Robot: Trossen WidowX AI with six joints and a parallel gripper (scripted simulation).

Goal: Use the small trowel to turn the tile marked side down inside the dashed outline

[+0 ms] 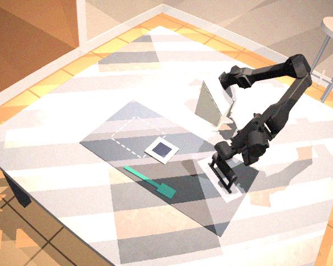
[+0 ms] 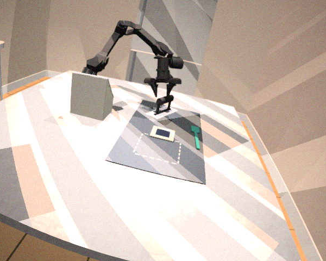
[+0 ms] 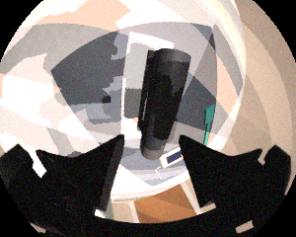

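My gripper tip is now 50 mm short of the grey mat, 180 mm to the left of it and 100 mm above it. Also, from my gripper tip: teal trowel (190 mm ahead, 160 mm to the right, 80 mm below); then tile (50 mm ahead, 230 mm to the right, 80 mm below).
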